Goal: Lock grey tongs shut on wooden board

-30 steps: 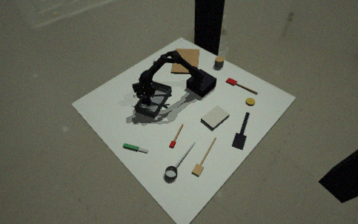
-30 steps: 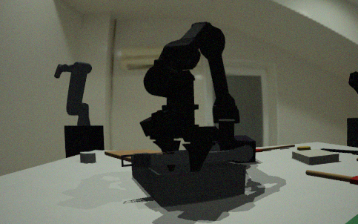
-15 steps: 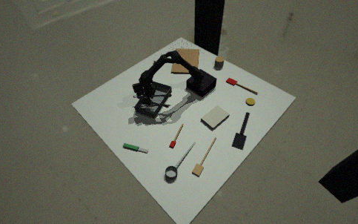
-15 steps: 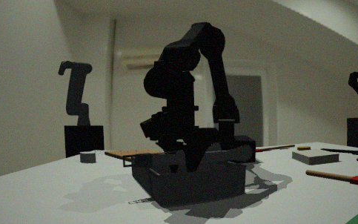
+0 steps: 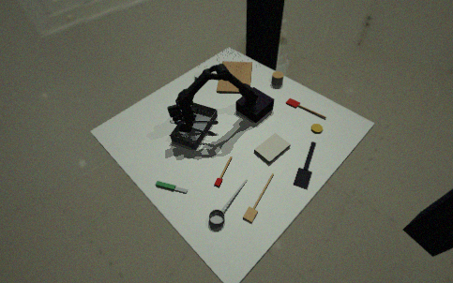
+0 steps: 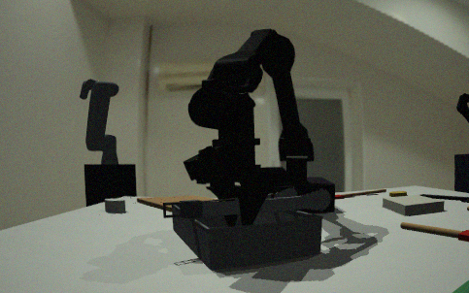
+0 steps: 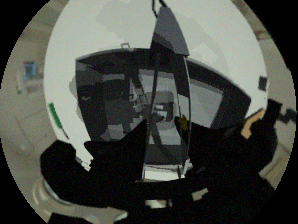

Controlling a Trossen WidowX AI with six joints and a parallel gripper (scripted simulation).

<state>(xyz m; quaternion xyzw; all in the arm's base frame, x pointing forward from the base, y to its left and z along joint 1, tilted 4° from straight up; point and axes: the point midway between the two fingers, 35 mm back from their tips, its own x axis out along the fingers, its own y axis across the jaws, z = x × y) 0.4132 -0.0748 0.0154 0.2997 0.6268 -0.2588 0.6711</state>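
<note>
Right now my gripper tip is 4 cm past the roasting tin and 2 cm to the left of it. Also, from my gripper tip: pale block (32 cm behind, 40 cm to the left, 2 cm below); green-handled tool (28 cm ahead, 29 cm to the left, 2 cm below); red-tipped stick (2 cm ahead, 38 cm to the left, 3 cm below).
</note>
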